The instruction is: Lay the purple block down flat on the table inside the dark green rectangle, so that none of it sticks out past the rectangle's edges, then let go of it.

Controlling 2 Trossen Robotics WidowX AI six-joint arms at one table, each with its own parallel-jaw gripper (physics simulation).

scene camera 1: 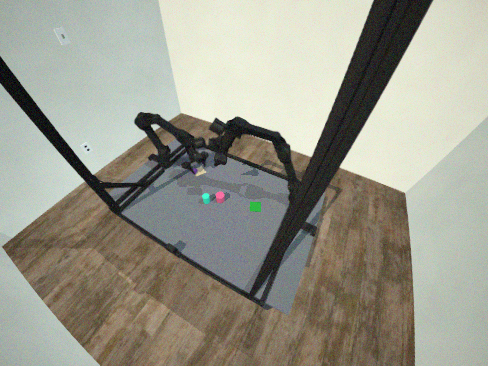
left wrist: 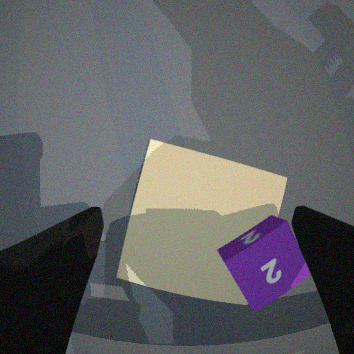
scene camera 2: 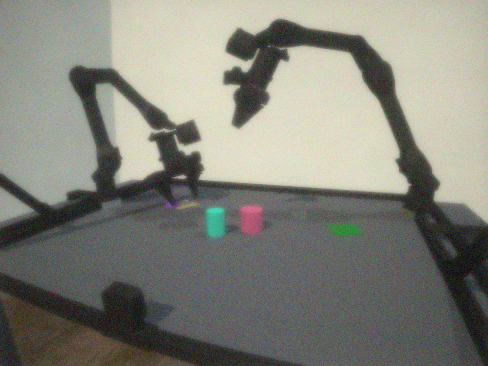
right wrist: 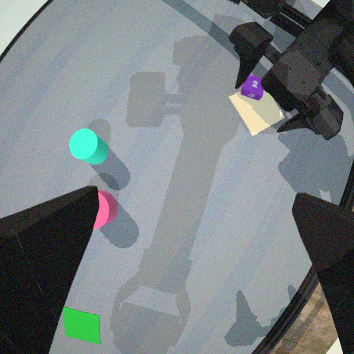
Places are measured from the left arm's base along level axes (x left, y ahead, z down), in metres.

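Where they show: left gripper, fingertip midpoint: [scene camera 1: 199,170] [left wrist: 202,217] [scene camera 2: 185,201] [right wrist: 257,108]; right gripper, fingertip midpoint: [scene camera 2: 234,127] [right wrist: 201,200]; left arm's base at its link origin: [scene camera 1: 166,165] [scene camera 2: 106,198] [right wrist: 260,4]; right arm's base at its link origin: [scene camera 2: 419,209].
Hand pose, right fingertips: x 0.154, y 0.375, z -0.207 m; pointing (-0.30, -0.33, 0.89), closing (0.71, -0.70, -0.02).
Things, the pixels of their top centre, and the offset from my right fingertips. "*": a spot on its surface instead.
- purple block at its top centre: [left wrist: 271,269] [right wrist: 254,84] [scene camera 2: 172,199] [scene camera 1: 194,170] dx -0.041, dy -0.202, dz +0.207 m
- green rectangle at a spot on its surface: [right wrist: 82,326] [scene camera 2: 344,229] [scene camera 1: 255,206] * dx +0.056, dy +0.270, dz +0.225 m
- cream square at a spot on its surface: [left wrist: 200,187] [right wrist: 250,115] [scene camera 1: 201,172] * dx -0.010, dy -0.167, dz +0.225 m
- turquoise cylinder at its top centre: [right wrist: 82,143] [scene camera 2: 215,210] [scene camera 1: 205,196] dx -0.129, dy +0.044, dz +0.171 m
- pink cylinder at its top centre: [right wrist: 89,209] [scene camera 2: 251,209] [scene camera 1: 220,195] dx -0.062, dy +0.093, dz +0.177 m
The purple block [scene camera 1: 195,171] [scene camera 2: 171,204] [left wrist: 265,267] [right wrist: 251,87], marked with a 2, rests at one corner of the cream square, overlapping its edge. A green rectangle [scene camera 1: 255,206] [scene camera 2: 345,230] [right wrist: 82,326] lies flat, well apart from the block. My left gripper [scene camera 2: 184,199] [left wrist: 202,217] [right wrist: 257,108] is open, low over the cream square; in the left wrist view the block shows beside the right-hand finger, which hides a bit of its edge. My right gripper [scene camera 2: 237,125] [right wrist: 201,200] is open and empty, high above the table.
The cream square [scene camera 1: 201,173] [left wrist: 200,187] [right wrist: 255,122] lies flat under the left gripper. A turquoise cylinder [scene camera 1: 206,198] [scene camera 2: 215,222] [right wrist: 85,144] and a pink cylinder [scene camera 1: 220,197] [scene camera 2: 251,220] [right wrist: 105,210] stand mid-table. A small olive patch [scene camera 2: 409,213] shows near the right arm's base.
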